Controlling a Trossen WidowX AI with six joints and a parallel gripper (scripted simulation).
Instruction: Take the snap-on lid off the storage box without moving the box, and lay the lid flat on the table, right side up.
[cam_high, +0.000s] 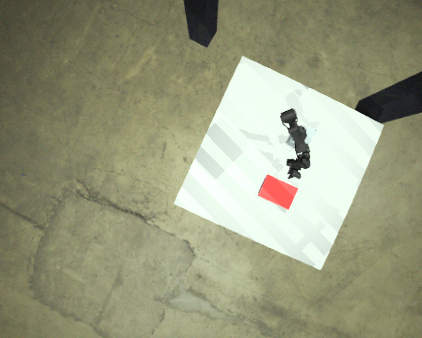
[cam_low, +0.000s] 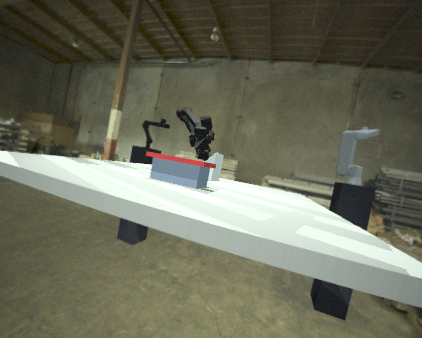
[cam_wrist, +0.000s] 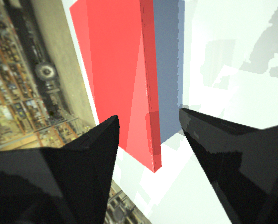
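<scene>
The red lid is 130 mm ahead of my gripper tip, 10 mm to the left of it and 40 mm below it. The rest, counted from my gripper tip: storage box (130 mm ahead, 10 mm to the left, 90 mm below).
</scene>
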